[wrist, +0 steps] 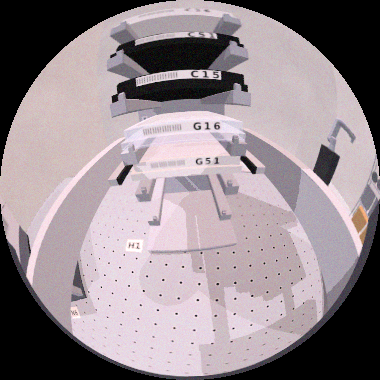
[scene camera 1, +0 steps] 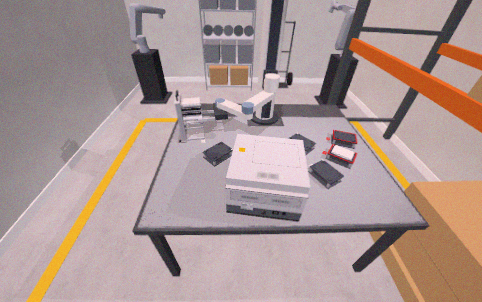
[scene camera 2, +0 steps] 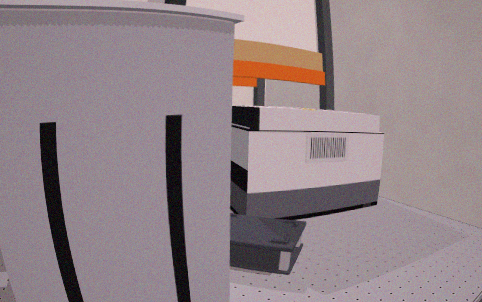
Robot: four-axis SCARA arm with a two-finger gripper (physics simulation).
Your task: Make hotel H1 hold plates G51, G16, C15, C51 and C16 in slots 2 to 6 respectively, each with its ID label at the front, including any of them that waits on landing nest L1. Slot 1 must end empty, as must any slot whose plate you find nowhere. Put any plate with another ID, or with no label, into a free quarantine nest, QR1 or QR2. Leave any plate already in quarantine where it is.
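Frame: origin at the arm's base, x back, y down, z right, level; millimetres.
Where they show: gripper, fingertip midpoint: (wrist: 183,138) (scene camera 1: 198,116); arm's base, link origin: (scene camera 1: 263,117).
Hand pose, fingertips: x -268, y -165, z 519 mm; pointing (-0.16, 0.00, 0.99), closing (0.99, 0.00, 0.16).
Observation:
Things, the pixels of their top centre, and the offset from my fingertips. "spot": a spot on its surface instead.
- plate G51, top centre: (wrist: 183,135) dx -6, dy +6, dz +36 mm
- plate G16, top centre: (wrist: 180,113) dx -7, dy -19, dz +37 mm
- Black plate C15, top centre: (wrist: 178,84) dx -7, dy -54, dz +37 mm
- black plate C51, top centre: (wrist: 177,58) dx -7, dy -90, dz +37 mm
- large white instrument, top centre: (scene camera 2: 294,107) (scene camera 1: 268,156) dx -531, dy -90, dz -432 mm
- white plate, top centre: (scene camera 1: 343,151) dx -286, dy +88, dz -978 mm
- grey panel, surface spot: (scene camera 2: 115,150) spot: dx -24, dy -75, dz +130 mm
Hotel H1 (scene camera 1: 178,112) (wrist: 120,63) stands at the table's back left. My gripper (wrist: 183,138) is shut on plate G51 (wrist: 182,163), a white plate with its label facing the wrist camera. It holds G51 inside the hotel, below plate G16 (wrist: 186,127) and just above the slot 2 ledges (wrist: 230,185). G16 is pale, in slot 3. Black plate C15 (wrist: 182,77) is in slot 4 and black plate C51 (wrist: 175,39) in slot 5. Pale plate C16 (wrist: 170,13) is at the top, its label partly cut off. The slot 1 ledges (wrist: 224,214) show no plate.
A large white instrument (scene camera 1: 267,165) (scene camera 2: 315,160) stands mid-table. Dark nests (scene camera 1: 218,152) (scene camera 1: 326,173) lie around it. At the right are two red-rimmed nests; the nearer bears a white plate (scene camera 1: 343,152). A grey panel (scene camera 2: 115,150) blocks much of scene camera 2.

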